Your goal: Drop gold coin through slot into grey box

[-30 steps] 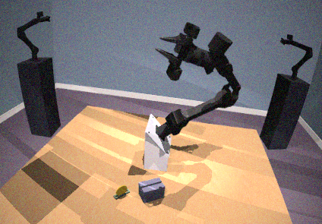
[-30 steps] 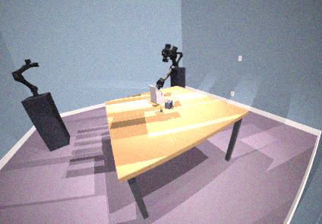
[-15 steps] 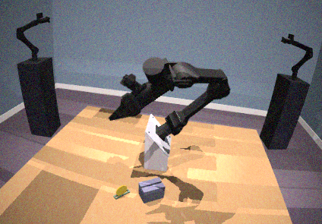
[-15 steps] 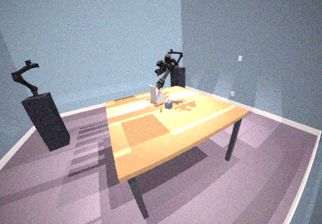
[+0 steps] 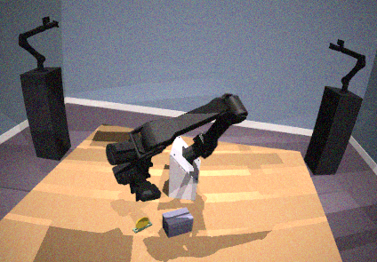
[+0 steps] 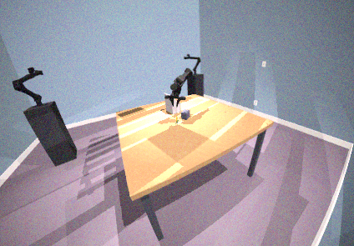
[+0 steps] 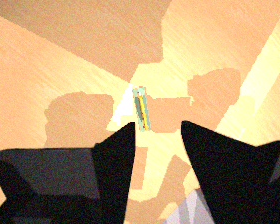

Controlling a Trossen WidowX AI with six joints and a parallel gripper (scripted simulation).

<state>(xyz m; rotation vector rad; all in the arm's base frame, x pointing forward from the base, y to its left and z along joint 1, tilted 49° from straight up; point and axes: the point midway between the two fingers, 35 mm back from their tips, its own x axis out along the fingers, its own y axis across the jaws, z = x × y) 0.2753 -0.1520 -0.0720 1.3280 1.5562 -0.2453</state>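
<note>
My gripper tip is 1 cm past the gold coin, 1 cm to the right of it and 14 cm above it.
</note>
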